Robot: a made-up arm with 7 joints. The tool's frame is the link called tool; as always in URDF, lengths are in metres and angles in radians. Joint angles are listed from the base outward.
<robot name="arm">
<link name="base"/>
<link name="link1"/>
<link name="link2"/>
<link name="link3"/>
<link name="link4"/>
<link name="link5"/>
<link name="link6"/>
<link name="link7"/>
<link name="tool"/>
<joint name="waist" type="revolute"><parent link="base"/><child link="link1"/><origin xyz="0 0 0.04" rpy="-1.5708 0 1.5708"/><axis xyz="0 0 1"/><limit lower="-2.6" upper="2.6"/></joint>
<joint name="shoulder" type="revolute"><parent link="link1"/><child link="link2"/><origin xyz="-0.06 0.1 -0.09" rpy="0 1.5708 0"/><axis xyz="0 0 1"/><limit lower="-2.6" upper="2.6"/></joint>
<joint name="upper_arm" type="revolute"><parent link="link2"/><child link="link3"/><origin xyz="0.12 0.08 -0.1" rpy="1.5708 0 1.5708"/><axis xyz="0 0 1"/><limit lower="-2.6" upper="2.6"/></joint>
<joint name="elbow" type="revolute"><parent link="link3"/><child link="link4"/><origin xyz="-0.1 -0.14 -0.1" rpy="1.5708 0 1.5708"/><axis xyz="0 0 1"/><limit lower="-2.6" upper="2.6"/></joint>
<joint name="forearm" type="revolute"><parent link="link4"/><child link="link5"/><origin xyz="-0.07 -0.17 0.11" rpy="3.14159 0 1.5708"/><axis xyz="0 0 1"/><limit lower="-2.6" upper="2.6"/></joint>
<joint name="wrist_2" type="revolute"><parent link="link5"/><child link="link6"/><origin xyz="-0.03 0.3 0.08" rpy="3.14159 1.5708 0"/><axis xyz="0 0 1"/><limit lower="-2.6" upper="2.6"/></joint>
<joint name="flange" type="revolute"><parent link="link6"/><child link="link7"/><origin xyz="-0.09 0.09 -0.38" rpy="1.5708 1.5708 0"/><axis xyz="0 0 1"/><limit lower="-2.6" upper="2.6"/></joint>
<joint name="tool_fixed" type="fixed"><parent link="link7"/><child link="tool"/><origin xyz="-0.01 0.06 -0.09" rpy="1.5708 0 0"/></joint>
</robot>
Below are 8 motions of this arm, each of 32 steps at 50 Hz.
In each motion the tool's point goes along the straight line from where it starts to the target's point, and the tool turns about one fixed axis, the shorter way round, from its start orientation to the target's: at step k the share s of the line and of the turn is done. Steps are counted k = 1, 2, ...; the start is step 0. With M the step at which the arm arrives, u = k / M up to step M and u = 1 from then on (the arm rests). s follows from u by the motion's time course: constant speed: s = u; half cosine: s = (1 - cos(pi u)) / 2; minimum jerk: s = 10 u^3 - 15 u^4 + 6 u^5.
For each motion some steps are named. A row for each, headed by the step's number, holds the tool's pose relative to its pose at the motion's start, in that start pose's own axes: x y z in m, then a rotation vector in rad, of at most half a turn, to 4 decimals.
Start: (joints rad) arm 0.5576 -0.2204 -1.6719 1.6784 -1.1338 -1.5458 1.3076
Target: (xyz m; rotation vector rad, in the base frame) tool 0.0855 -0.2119 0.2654 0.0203 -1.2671 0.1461
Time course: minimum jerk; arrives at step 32
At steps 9, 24, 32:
9: 0.0004 -0.0076 -0.0379 0.0255 0.0572 -0.0776
24: 0.0023 -0.0489 -0.2443 0.1646 0.3686 -0.4999
32: 0.0026 -0.0545 -0.2725 0.1836 0.4111 -0.5577

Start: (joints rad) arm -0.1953 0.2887 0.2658 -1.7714 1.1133 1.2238 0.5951
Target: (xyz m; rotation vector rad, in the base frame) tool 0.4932 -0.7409 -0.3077 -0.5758 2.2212 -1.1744
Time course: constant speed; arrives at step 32
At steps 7, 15, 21, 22, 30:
7: -0.1124 -0.0074 -0.0933 -0.1071 -0.3494 0.0576
15: -0.2408 -0.0159 -0.2000 -0.2296 -0.7486 0.1235
21: -0.3371 -0.0223 -0.2800 -0.3214 -1.0481 0.1729
22: -0.3532 -0.0233 -0.2934 -0.3367 -1.0980 0.1811
30: -0.4816 -0.0318 -0.4000 -0.4592 -1.4973 0.2470

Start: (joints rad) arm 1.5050 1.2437 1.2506 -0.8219 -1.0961 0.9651 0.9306
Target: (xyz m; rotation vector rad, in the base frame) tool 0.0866 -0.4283 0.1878 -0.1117 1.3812 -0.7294
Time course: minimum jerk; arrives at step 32
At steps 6, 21, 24, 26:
6: 0.0005 0.0131 -0.0029 -0.0146 -0.0218 0.0446
21: 0.0082 0.2086 -0.0460 -0.2326 -0.3468 0.7080
24: 0.0095 0.2415 -0.0532 -0.2692 -0.4014 0.8196
26: 0.0101 0.2562 -0.0565 -0.2857 -0.4259 0.8696

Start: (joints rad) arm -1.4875 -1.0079 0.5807 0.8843 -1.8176 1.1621 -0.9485
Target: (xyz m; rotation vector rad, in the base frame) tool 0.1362 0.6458 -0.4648 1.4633 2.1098 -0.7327
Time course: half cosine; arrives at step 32
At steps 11, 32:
11: -0.0408 0.0670 -0.0450 0.0693 0.1800 -0.0640
32: -0.1545 0.2536 -0.1704 0.2624 0.6810 -0.2421

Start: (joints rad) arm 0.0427 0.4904 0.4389 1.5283 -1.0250 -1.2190 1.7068
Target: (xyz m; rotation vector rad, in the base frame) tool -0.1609 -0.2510 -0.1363 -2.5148 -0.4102 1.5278
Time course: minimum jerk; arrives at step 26
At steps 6, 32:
6: -0.0048 -0.0028 -0.0096 0.0593 0.0399 -0.0653
32: -0.0572 -0.0337 -0.1144 0.7035 0.4731 -0.7747

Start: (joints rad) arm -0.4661 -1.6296 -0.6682 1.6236 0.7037 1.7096 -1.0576
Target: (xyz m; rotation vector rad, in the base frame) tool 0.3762 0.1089 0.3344 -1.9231 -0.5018 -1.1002
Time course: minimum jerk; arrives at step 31
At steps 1, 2, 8, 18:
1: 0.0000 0.0000 0.0002 0.0000 -0.0002 0.0000
2: -0.0003 0.0004 0.0013 -0.0001 -0.0013 0.0003
8: -0.0126 0.0173 0.0599 -0.0025 -0.0612 0.0133
18: -0.0726 0.1001 0.3462 -0.0143 -0.3539 0.0767

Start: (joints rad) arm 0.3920 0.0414 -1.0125 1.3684 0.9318 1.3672 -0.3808
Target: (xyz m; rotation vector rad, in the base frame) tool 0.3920 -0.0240 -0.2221 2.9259 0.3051 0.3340
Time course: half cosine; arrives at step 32
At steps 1, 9, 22, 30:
1: -0.0002 0.0002 0.0001 -0.0013 0.0004 -0.0005
9: -0.0131 0.0154 0.0058 -0.0978 0.0285 -0.0355
22: -0.0555 0.0654 0.0246 -0.4162 0.1211 -0.1509
30: -0.0707 0.0833 0.0313 -0.5300 0.1541 -0.1922

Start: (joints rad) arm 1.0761 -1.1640 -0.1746 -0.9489 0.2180 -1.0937 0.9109
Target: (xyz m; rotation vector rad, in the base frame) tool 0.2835 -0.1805 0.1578 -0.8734 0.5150 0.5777
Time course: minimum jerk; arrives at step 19
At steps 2, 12, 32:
2: -0.0006 -0.0010 0.0008 0.0039 -0.0055 -0.0039
12: -0.0459 -0.0707 0.0577 0.2912 -0.4053 -0.2927
32: -0.0624 -0.0961 0.0785 0.3959 -0.5510 -0.3979

